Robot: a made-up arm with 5 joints.
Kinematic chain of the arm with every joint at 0, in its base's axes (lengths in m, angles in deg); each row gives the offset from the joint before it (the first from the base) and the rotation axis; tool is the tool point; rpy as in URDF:
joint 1: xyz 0 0 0.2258 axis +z
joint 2: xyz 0 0 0 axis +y
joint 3: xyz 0.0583 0 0.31 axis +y
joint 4: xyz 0.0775 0 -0.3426 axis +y
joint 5: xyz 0.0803 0 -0.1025 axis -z
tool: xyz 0 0 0 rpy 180 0 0
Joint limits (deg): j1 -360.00..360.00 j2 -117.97..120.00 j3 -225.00..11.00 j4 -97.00..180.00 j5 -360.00..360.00
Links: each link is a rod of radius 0.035 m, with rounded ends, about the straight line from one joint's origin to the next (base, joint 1, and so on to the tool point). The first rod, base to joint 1, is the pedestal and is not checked.
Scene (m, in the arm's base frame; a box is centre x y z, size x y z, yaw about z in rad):
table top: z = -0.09
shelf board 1: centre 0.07 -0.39 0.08 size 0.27 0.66 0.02 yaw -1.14
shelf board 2: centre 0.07 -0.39 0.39 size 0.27 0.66 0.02 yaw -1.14
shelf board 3: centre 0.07 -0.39 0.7 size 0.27 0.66 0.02 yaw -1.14
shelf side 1: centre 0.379 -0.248 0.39 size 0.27 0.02 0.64 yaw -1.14
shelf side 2: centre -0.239 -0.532 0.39 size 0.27 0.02 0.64 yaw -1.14
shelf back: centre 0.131 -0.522 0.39 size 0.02 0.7 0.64 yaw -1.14
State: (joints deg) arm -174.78 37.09 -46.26 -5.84 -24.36
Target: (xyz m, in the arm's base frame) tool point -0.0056 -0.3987 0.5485
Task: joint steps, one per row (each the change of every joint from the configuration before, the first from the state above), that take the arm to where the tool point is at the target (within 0.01 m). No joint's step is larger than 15 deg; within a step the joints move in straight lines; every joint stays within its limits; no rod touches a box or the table.
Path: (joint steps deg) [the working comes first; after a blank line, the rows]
Joints at the target: -90.80 -20.67 -46.57 -18.86 -24.36
Straight joint move there: touches shelf board 2, shelf side 2.

1: 8.07 -13.00 3.50 -3.22 0.00
2: 8.06 -13.00 3.51 -3.22 0.00
3: 8.07 -13.01 3.50 -3.22 0.00
4: 8.06 -13.00 3.50 -3.22 0.00
5: 8.07 -13.00 3.50 -3.22 0.00
6: 8.07 -13.00 3.51 -3.22 0.00
7: 8.06 -13.01 3.50 -3.21 0.00
8: 9.17 11.09 -8.28 3.17 0.00
9: 9.17 11.08 -8.27 3.17 0.00
10: 9.18 11.09 -8.28 3.17 0.00

